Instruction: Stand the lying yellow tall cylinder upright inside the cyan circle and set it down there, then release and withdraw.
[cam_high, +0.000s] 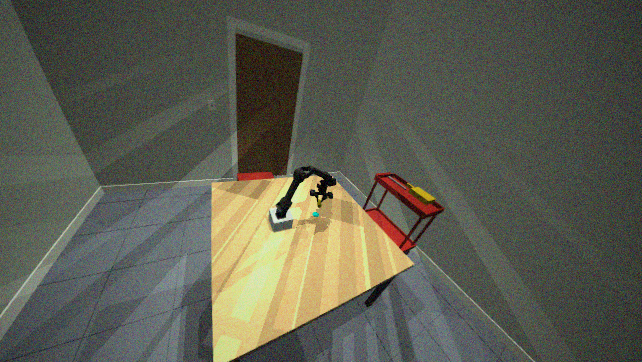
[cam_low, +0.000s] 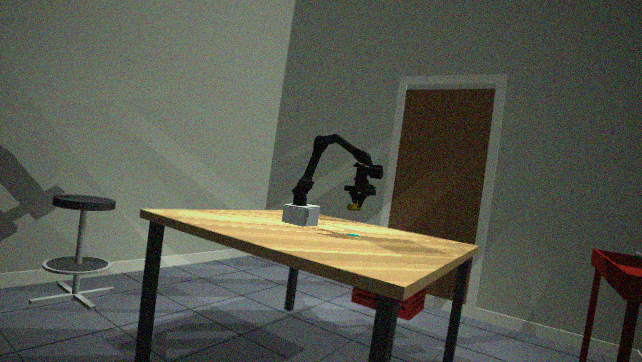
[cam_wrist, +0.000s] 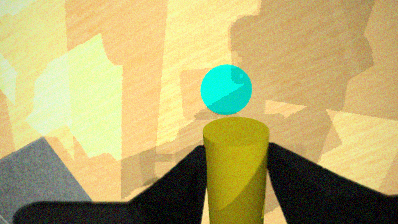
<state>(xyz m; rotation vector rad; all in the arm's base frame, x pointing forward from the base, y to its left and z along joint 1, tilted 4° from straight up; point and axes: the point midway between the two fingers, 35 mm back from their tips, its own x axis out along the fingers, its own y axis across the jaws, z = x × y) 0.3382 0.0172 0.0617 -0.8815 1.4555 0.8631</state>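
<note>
The cyan circle is 140 mm below my gripper tip. Round my gripper tip: yellow tall cylinder (10 mm behind, 20 mm to the right).
</note>
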